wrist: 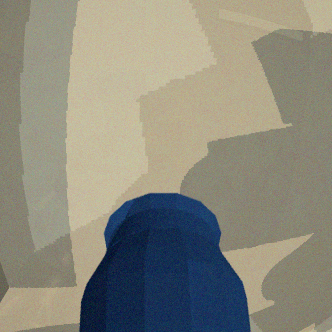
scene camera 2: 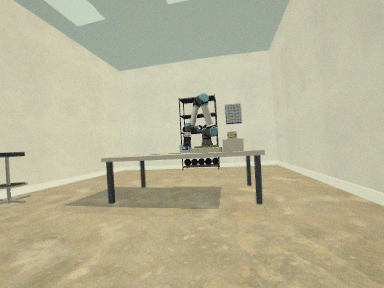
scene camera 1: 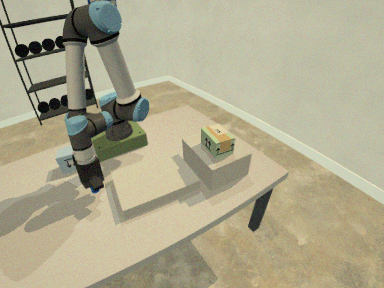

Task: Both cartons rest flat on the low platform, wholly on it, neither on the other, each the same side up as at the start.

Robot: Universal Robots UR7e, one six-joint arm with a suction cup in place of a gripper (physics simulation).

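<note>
A light blue carton stands on the table, partly hidden by the arm; its printed arrows point down. A green carton with orange tape sits on the tall block, its arrows pointing up. The low platform bears no carton; its side shows at the left of the wrist view. My gripper, a blue suction cup, hangs above the table between the blue carton and the platform's left edge. Nothing hangs from the cup, and it is apart from both cartons.
The tall grey block stands at the right end of the low platform, higher than it. The green robot base is behind the platform. A black rack stands beyond the table. Arm shadows cross the table at left.
</note>
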